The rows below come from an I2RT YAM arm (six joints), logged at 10 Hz.
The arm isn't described. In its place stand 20 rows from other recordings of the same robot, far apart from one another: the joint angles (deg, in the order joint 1, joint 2, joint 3, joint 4, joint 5, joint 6), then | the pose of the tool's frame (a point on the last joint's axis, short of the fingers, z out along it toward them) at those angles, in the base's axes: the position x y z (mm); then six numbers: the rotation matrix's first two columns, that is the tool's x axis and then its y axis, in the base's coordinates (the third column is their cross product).
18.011, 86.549, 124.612, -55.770, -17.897, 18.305 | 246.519, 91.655, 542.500, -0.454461, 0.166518, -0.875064, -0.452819, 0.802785, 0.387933
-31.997, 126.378, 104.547, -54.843, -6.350, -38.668 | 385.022, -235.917, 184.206, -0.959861, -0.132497, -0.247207, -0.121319, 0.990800, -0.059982
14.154, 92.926, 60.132, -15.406, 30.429, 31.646 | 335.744, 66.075, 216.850, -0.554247, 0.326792, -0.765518, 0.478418, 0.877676, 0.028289
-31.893, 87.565, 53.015, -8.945, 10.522, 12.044 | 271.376, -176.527, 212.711, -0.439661, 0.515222, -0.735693, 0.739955, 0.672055, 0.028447
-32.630, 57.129, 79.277, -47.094, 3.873, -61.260 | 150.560, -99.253, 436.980, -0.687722, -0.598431, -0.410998, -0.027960, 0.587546, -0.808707
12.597, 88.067, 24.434, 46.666, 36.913, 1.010 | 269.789, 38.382, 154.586, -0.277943, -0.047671, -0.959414, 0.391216, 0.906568, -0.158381
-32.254, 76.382, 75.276, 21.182, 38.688, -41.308 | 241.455, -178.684, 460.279, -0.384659, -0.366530, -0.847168, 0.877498, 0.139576, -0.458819
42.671, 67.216, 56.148, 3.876, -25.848, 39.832 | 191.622, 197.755, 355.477, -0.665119, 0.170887, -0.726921, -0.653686, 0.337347, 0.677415
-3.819, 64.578, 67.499, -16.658, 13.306, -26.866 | 252.719, -25.081, 398.546, -0.341463, -0.417959, -0.841851, 0.149742, 0.860054, -0.487733
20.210, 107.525, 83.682, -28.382, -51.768, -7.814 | 371.967, 166.730, 245.186, -0.644413, -0.326882, -0.691289, -0.760008, 0.373545, 0.531838
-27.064, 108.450, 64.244, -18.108, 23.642, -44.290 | 323.474, -181.305, 141.713, -0.971358, -0.222042, -0.084618, -0.133513, 0.804585, -0.578634
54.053, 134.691, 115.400, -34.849, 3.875, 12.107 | 307.728, 420.279, 188.114, -0.629715, -0.511951, -0.584264, -0.667235, 0.741615, 0.069314
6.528, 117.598, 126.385, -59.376, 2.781, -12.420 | 442.128, 48.855, 359.540, -0.731798, -0.299965, -0.611959, -0.246103, 0.953651, -0.173156
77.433, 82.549, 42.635, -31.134, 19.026, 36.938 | 65.101, 238.698, 162.273, -0.705148, -0.552132, -0.444877, -0.595439, 0.801763, -0.051266
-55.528, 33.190, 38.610, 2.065, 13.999, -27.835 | 74.927, -124.348, 355.032, -0.371689, -0.259075, -0.891475, 0.861837, 0.260655, -0.435082
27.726, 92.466, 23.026, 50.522, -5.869, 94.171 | 243.573, 132.133, 133.461, -0.526103, 0.844297, 0.101869, 0.326118, 0.089668, 0.941067
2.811, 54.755, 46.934, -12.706, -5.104, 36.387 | 220.624, 14.004, 316.829, -0.360287, 0.573906, -0.735409, 0.101454, 0.807784, 0.580683
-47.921, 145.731, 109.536, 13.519, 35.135, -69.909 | 364.411, -434.170, 126.142, -0.993010, -0.046259, -0.108591, 0.088115, 0.321602, -0.942766
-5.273, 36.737, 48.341, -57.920, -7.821, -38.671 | 111.797, -5.453, 300.447, -0.560627, -0.569925, -0.600736, -0.451938, 0.818482, -0.354739
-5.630, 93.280, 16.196, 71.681, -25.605, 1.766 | 254.266, -9.606, 141.689, -0.104130, 0.038191, -0.993830, -0.336650, 0.938922, 0.071354
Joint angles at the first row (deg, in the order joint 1, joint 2, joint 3, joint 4, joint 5, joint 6):
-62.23 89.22 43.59 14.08 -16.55 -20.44
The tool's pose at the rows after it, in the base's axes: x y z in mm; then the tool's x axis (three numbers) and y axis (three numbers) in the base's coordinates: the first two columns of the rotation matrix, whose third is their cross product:
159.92, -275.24, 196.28, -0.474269, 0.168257, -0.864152, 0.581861, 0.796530, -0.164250
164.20, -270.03, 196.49, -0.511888, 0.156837, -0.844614, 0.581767, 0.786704, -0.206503
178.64, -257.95, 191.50, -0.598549, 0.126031, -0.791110, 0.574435, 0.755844, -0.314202
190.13, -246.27, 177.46, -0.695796, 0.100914, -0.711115, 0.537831, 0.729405, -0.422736
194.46, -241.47, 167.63, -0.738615, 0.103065, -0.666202, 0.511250, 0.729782, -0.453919
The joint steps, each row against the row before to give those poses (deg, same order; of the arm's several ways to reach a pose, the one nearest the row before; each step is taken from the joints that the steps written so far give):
0.41 -2.09 -0.45 -0.10 -1.39 -0.41
1.49 -0.68 -0.19 -1.19 3.24 -1.46
4.36 -0.08 -0.76 -0.45 8.78 -3.02
3.91 1.35 -1.46 0.44 8.24 -3.82
1.50 1.29 -0.51 -0.44 2.84 -1.32

